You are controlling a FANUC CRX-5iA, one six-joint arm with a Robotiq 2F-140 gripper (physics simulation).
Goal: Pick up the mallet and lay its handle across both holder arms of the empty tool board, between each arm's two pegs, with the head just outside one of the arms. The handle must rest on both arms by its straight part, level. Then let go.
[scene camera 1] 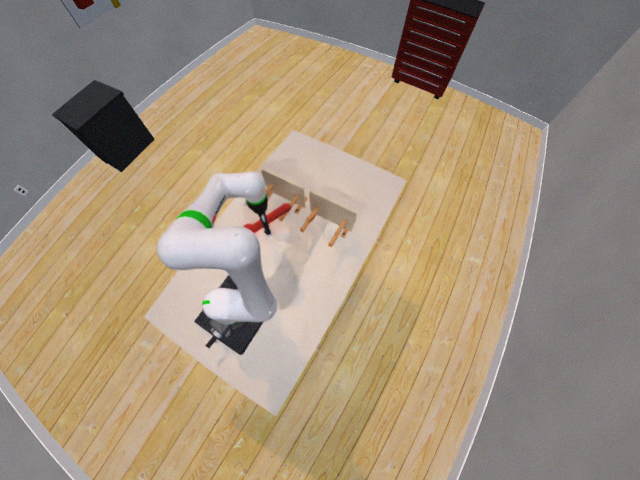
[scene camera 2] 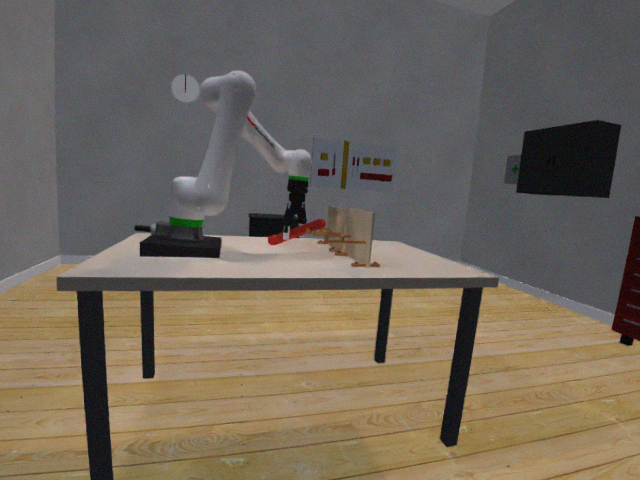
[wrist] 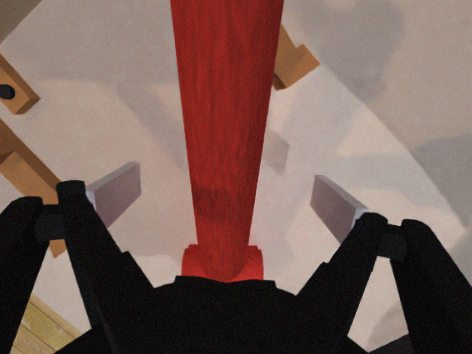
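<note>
The red mallet [scene camera 1: 280, 212] [scene camera 2: 309, 227] [wrist: 225, 110] is tilted. Its head [wrist: 255, 260] is low, partly hidden by the gripper body in the wrist view. Its handle end is raised, over an orange-brown holder arm [scene camera 1: 283, 213] [wrist: 295, 65] of the left board [scene camera 1: 281, 187]. Another arm [wrist: 30, 172] of a board shows left in the wrist view. The right board [scene camera 1: 333, 210] [scene camera 2: 360, 235] has two arms [scene camera 1: 309, 219] [scene camera 1: 338, 233] with nothing on them. My gripper [scene camera 2: 291, 233] [wrist: 227, 184] is open, pointing down, its fingers on either side of the handle near the head, with gaps on both sides.
The pale table [scene camera 1: 294, 356] [scene camera 2: 258, 283] carries the robot's black base plate [scene camera 1: 242, 338] [scene camera 2: 180, 246]. The two boards stand upright side by side beyond the mallet. A red drawer cabinet [scene camera 1: 436, 46] and black cabinets [scene camera 1: 111, 126] [scene camera 2: 568, 160] are away from the table.
</note>
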